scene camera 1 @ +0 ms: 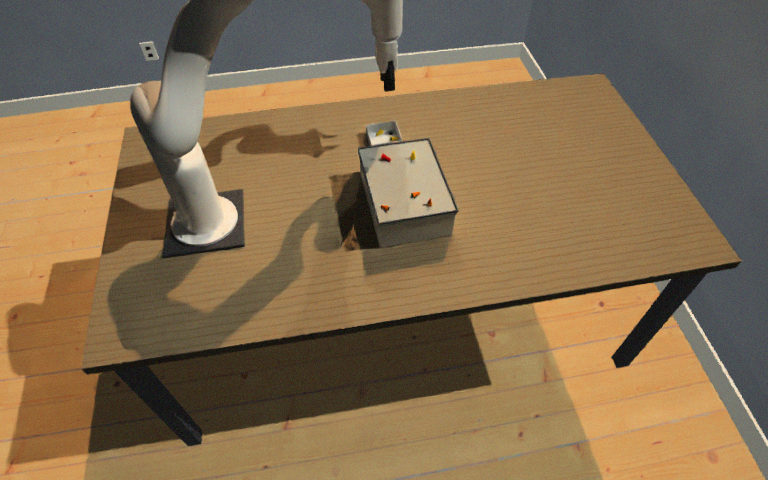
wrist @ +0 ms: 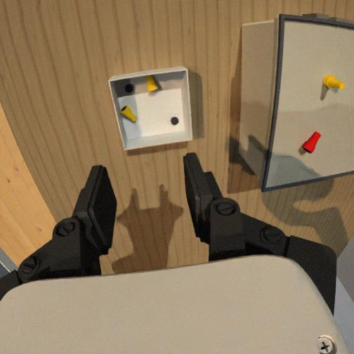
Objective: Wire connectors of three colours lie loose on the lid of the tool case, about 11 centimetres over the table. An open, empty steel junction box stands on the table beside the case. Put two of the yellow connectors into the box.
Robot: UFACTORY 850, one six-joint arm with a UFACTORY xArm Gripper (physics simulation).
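The open steel junction box (scene camera 1: 368, 136) (wrist: 190, 107) stands on the table beside the tool case (scene camera 1: 416, 229) (wrist: 257, 90). Two yellow connectors lie in the box: one (scene camera 1: 380, 133) (wrist: 128, 114) near a side wall, the other (scene camera 1: 394, 138) (wrist: 151, 83) against another wall. A third yellow connector (scene camera 1: 413, 155) (wrist: 333, 82) is on the case lid, near a red connector (scene camera 1: 385, 157) (wrist: 312, 142). My gripper (scene camera 1: 389, 89) (wrist: 147, 178) is open and empty, high above the table near the box.
Three orange connectors (scene camera 1: 385, 208) (scene camera 1: 415, 194) (scene camera 1: 429, 202) are on the lid's near half in the scene view. The raised case stands right next to the box. The table (scene camera 1: 566, 169) extends to both sides; the arm's base plate (scene camera 1: 236, 240) is at its left.
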